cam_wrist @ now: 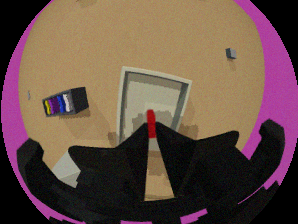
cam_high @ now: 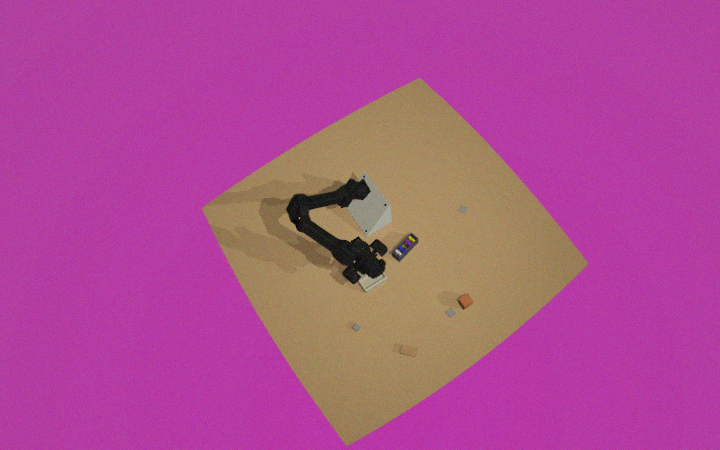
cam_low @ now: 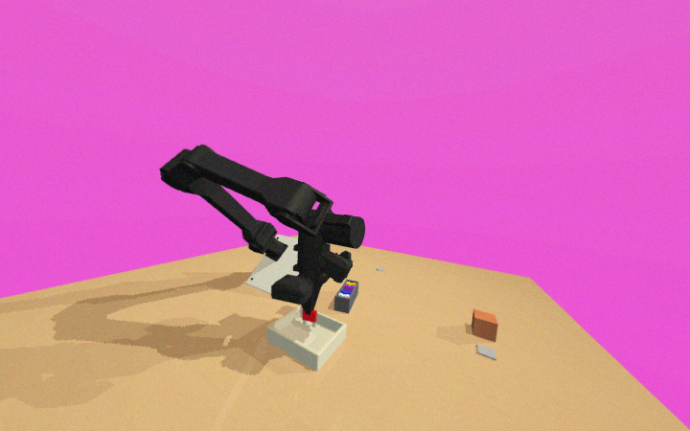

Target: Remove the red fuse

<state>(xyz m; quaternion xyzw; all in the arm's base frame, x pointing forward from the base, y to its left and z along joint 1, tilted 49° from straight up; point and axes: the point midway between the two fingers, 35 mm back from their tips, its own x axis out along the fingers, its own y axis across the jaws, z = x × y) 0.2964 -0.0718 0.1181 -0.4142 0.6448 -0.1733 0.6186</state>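
Right now my gripper tip is 10 mm above the red fuse. Also, from my gripper tip: orange cube: 300 mm ahead, 280 mm to the left, 40 mm below; then tan block: 370 mm ahead, 10 mm to the right, 50 mm below; then tray: 60 mm below.
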